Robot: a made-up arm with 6 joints. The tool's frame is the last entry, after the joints. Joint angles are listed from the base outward. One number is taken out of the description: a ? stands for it. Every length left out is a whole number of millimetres.
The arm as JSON. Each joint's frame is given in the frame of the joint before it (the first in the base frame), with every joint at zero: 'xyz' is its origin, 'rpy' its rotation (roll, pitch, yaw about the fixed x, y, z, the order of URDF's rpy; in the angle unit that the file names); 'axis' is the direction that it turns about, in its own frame. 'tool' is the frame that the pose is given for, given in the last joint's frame.
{
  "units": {
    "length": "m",
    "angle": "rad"
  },
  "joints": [
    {
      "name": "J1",
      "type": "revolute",
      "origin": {
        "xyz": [
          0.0,
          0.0,
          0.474
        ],
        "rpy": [
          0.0,
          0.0,
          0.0
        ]
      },
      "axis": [
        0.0,
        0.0,
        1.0
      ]
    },
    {
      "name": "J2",
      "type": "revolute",
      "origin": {
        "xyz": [
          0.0,
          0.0,
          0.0
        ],
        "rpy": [
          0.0,
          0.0,
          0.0
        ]
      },
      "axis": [
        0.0,
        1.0,
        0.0
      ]
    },
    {
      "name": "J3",
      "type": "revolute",
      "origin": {
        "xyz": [
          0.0,
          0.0,
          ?
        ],
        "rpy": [
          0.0,
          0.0,
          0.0
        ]
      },
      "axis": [
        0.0,
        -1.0,
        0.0
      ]
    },
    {
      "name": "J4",
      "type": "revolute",
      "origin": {
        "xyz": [
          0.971,
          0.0,
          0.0
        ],
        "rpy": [
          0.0,
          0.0,
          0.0
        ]
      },
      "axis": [
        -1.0,
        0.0,
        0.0
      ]
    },
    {
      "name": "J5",
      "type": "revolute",
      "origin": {
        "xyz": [
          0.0,
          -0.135,
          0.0
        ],
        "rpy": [
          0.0,
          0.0,
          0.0
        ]
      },
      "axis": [
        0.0,
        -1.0,
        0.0
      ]
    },
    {
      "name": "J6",
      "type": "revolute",
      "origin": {
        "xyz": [
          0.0,
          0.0,
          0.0
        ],
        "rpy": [
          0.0,
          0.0,
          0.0
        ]
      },
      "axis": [
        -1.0,
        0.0,
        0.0
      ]
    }
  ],
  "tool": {
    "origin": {
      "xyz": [
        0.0,
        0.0,
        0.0
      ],
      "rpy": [
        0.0,
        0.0,
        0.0
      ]
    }
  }
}
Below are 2 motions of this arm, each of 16 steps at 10 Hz.
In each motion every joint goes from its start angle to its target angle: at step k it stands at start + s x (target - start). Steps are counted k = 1, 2, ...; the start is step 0. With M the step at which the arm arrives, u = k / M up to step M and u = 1 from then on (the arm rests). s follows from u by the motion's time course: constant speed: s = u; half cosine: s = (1 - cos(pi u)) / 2; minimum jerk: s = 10 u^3 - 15 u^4 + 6 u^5.
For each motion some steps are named. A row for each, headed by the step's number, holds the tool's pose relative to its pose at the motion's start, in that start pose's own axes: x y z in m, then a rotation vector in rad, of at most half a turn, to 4 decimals.
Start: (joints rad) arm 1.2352 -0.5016 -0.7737 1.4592 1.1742 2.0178
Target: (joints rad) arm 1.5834 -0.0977 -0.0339 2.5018 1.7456 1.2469
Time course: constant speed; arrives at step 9
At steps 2, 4, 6, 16:
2: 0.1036 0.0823 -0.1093 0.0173 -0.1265 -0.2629
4: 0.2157 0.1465 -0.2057 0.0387 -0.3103 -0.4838
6: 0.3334 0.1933 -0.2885 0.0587 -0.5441 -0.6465
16: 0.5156 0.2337 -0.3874 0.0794 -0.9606 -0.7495

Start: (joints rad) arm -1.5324 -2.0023 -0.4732 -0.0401 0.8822 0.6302
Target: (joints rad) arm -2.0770 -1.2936 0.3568 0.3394 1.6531 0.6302
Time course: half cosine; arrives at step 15
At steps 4, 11, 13, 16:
4: 0.1493 0.1102 0.0272 -0.0917 -0.1913 0.0121
11: 0.5629 0.7216 0.0061 -0.2903 -1.0067 0.1730
13: 0.6018 0.8438 -0.0271 -0.2936 -1.1567 0.2222
16: 0.6129 0.8866 -0.0411 -0.2921 -1.2094 0.2412

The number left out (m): 1.199
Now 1 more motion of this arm.
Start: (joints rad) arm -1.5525 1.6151 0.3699 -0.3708 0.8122 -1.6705
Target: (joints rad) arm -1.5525 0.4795 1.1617 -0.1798 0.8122 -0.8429
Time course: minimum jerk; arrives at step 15
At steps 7, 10, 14, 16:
7: -0.0512 1.1323 -0.4086 -0.1971 0.1790 0.8165
10: -0.6945 1.9604 -0.5313 -0.2860 0.0541 1.5111
14: -1.2628 2.2720 -0.4822 -0.2688 -0.1391 1.8996
16: -1.2707 2.2748 -0.4809 -0.2681 -0.1422 1.9044

